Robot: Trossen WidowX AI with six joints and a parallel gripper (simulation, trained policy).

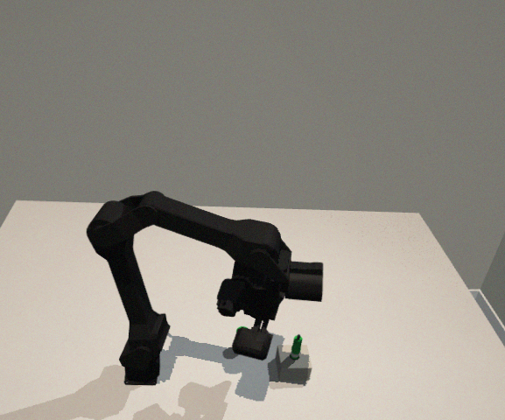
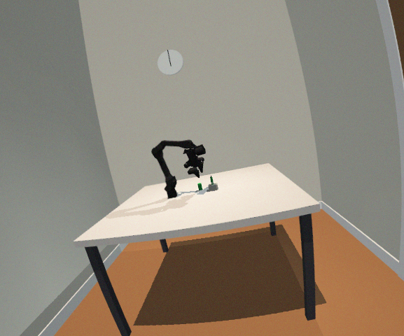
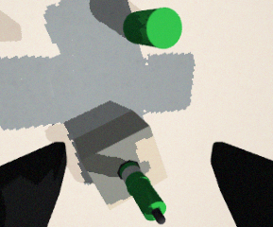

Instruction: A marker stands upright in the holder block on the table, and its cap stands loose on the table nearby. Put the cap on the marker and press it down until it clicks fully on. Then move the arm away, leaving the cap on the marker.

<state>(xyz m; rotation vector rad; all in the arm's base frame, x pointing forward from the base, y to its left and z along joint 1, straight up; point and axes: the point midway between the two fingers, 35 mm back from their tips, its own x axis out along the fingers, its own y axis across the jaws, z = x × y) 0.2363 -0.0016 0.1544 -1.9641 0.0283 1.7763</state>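
Now: the green cap 100 mm below my gripper tip, 60 mm to the left of it and 30 mm behind it. Also, from my gripper tip: pale holder block (100 mm below, 70 mm ahead).
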